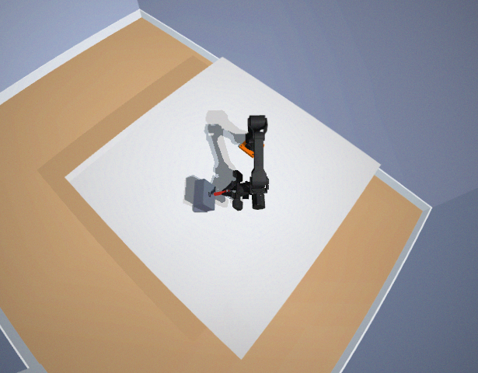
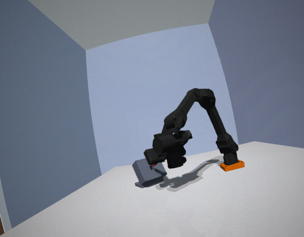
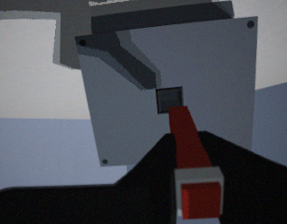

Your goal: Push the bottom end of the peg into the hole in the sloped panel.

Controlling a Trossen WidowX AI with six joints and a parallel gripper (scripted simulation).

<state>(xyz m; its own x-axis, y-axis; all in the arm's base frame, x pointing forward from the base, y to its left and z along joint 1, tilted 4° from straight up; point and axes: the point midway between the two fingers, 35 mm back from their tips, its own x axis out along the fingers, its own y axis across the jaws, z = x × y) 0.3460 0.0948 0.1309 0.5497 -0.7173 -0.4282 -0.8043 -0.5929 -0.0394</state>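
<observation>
My gripper tip is now 50 mm short of the grey sloped panel, 70 mm to the left of it and 50 mm above it. Round my gripper tip: red square peg: 10 mm behind, 10 mm to the left, 10 mm above.
</observation>
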